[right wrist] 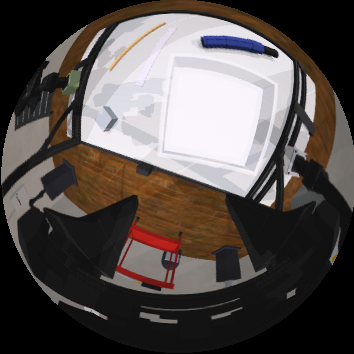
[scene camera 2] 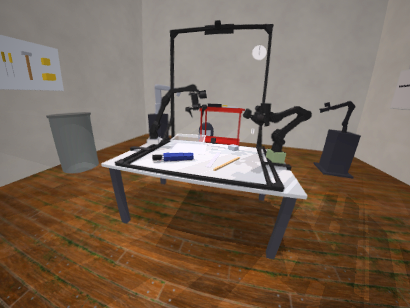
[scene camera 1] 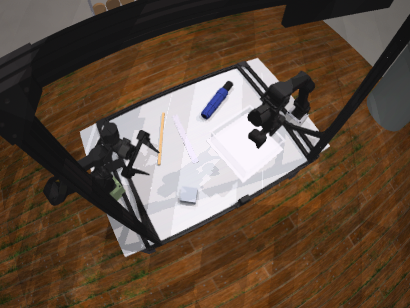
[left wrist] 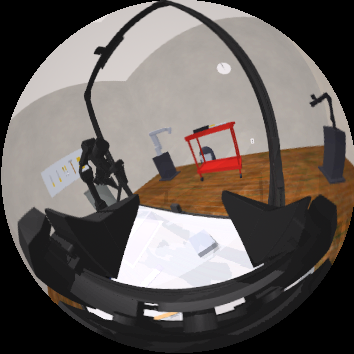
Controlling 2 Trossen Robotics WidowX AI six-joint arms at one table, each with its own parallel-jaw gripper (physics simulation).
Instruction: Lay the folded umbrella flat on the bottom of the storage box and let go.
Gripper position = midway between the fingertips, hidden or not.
Observation:
My left gripper (scene camera 1: pixel 154 164) is open, with nothing in its grasp. My right gripper (right wrist: pixel 182 198) is open, holding nothing. A storage box (scene camera 1: pixel 230 137) and a folded umbrella (right wrist: pixel 225 41) rest on the table.
The storage box also shows in the right wrist view (right wrist: pixel 214 111) and in the left wrist view (left wrist: pixel 145 223). My left gripper shows as well in the left wrist view (left wrist: pixel 180 196).

